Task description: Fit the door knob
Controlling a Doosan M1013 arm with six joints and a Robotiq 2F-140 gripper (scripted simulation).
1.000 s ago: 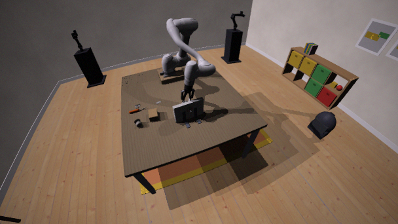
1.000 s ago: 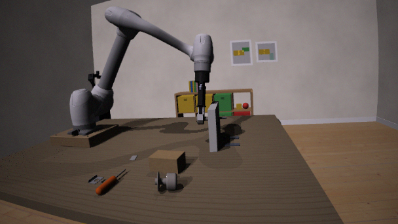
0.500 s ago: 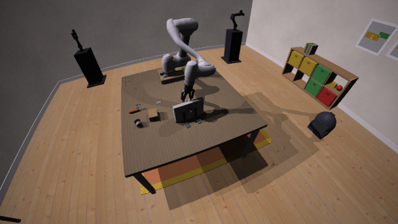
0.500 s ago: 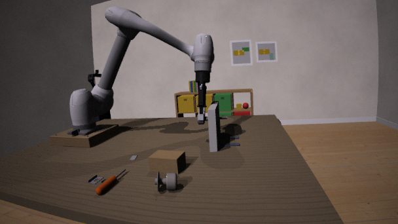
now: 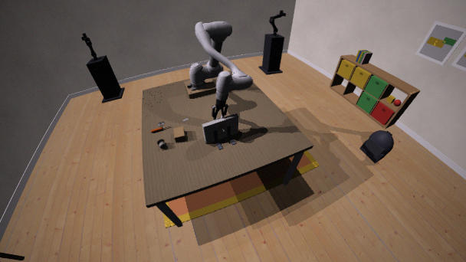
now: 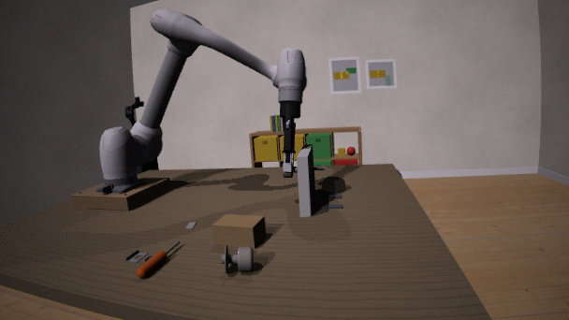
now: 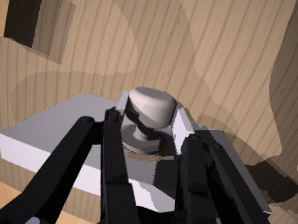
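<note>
My gripper is now 6 cm short of the grey door panel and 4 cm above it. From my hand the other things lie so: metal plate: 27 cm to the right, 27 cm behind, 15 cm below; wooden block: 35 cm to the right, 12 cm below, 6 cm behind; screwdriver: 52 cm to the right, 21 cm behind, 14 cm below.
</note>
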